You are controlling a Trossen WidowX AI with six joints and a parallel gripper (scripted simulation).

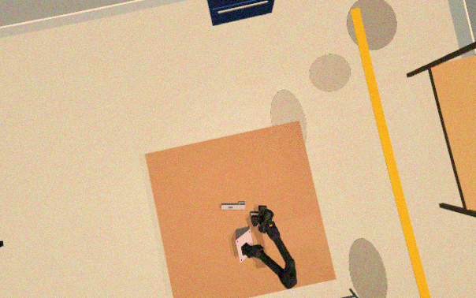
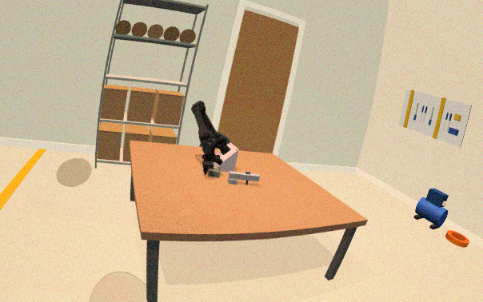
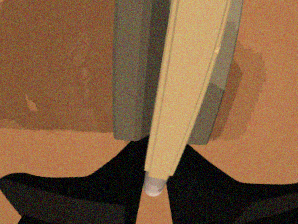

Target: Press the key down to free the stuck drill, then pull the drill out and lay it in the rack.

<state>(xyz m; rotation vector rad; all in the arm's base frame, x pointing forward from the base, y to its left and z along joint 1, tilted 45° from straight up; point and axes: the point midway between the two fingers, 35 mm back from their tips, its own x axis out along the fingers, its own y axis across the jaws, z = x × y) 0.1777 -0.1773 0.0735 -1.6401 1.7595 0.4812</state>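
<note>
Now: the drill 4 cm to the left of my gripper tip, 4 cm above it and 1 cm ahead of it. From my gripper tip the other things lie so: dark key knob: 22 cm to the left, 12 cm ahead, 5 cm above; then dark grey rack: 5 cm to the left, 1 cm ahead, 1 cm above; then block: 20 cm to the left, 12 cm ahead, 4 cm above.
</note>
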